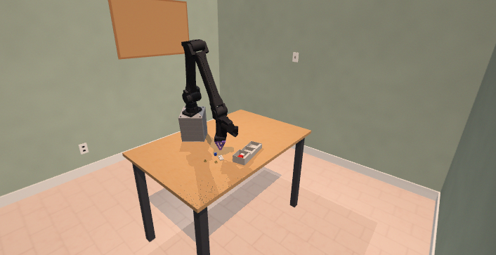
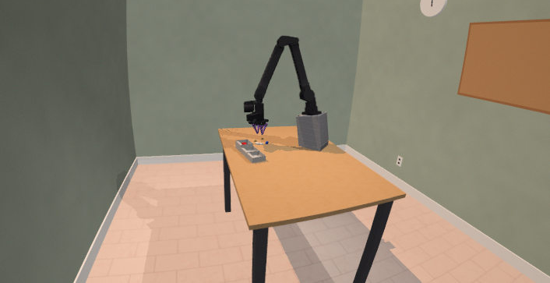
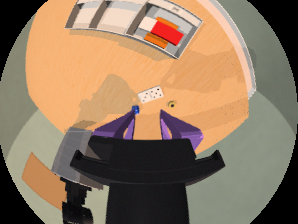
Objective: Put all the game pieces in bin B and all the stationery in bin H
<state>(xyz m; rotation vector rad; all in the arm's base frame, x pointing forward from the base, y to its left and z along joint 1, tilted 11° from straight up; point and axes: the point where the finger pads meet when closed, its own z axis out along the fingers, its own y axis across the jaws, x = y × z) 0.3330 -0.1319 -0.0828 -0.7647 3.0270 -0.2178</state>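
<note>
Right now the white domino is 7 cm below my hand. Also, from my hand: red piece: 12 cm ahead, 5 cm to the left, 5 cm below; then blue piece: 7 cm below, 5 cm behind, 1 cm to the left; then orange block: 12 cm ahead, 7 cm below, 4 cm to the left.
</note>
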